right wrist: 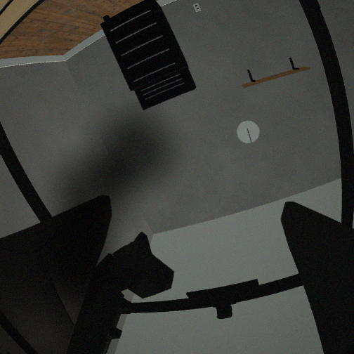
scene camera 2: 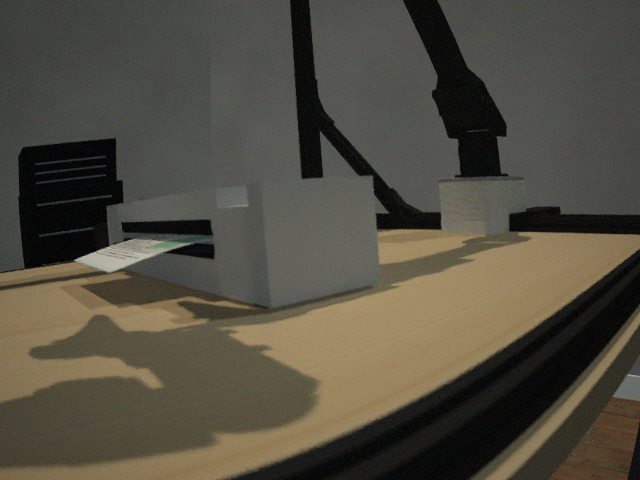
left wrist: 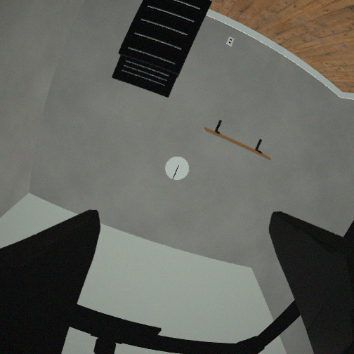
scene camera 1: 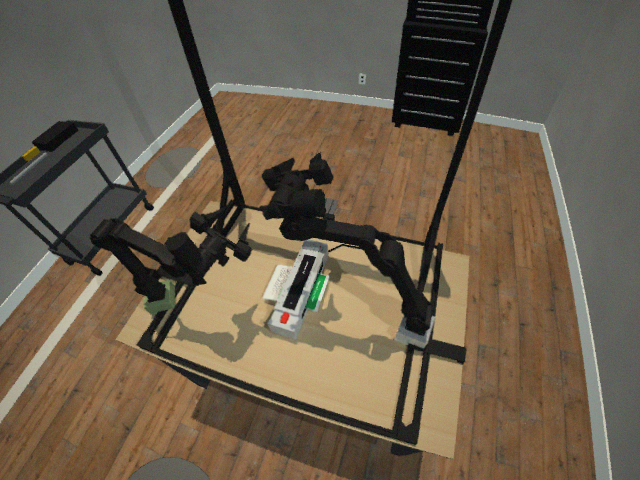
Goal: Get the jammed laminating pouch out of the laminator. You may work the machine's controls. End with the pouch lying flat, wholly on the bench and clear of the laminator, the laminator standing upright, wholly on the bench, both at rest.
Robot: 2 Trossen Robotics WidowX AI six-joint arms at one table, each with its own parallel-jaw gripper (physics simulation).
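Frame: origin at the left arm's base, x ahead, y left, z up, level; centimetres.
Seen in the pictures: left gripper, fingertip midpoint: (scene camera 1: 306,156); right gripper, fingertip midpoint: (scene camera 1: 237,215); left arm's base, link origin: (scene camera 2: 482,176) (scene camera 1: 416,324); right arm's base, link origin: (scene camera 1: 156,293).
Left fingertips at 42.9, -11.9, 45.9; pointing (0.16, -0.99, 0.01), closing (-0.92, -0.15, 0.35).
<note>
Offsets run from my left fingertips to a thing's middle, as dx, dy, dz. "pt": to the spot under its first point. Level surfaces: height alone.
The white laminator (scene camera 1: 296,289) (scene camera 2: 320,242) stands upright on the bench, with a black top panel and a red control @[-1.8, +27.9, -46.7] (scene camera 1: 284,317) near its front end. The pouch @[pt +8.9, +14.3, -50.3] (scene camera 1: 279,281) (scene camera 2: 134,250) sits in its slot. A white printed part sticks out on the left in scene camera 1 and slopes down, off the bench, in scene camera 2; a green part shows on the other side. My left gripper (scene camera 1: 302,161) (left wrist: 186,222) is open and empty, raised beyond the laminator's back end. My right gripper (scene camera 1: 238,215) (right wrist: 200,209) is open and empty, raised left of the laminator.
A black frame (scene camera 1: 279,395) runs around the wooden bench @[dz -53.7] (scene camera 1: 330,374), with tall posts at the back. The left forearm (scene camera 1: 336,230) passes behind the laminator's back end. A thin dark cable leads off there. A cart (scene camera 1: 116,204) and a drawer cabinet (scene camera 1: 439,67) stand beyond the bench.
</note>
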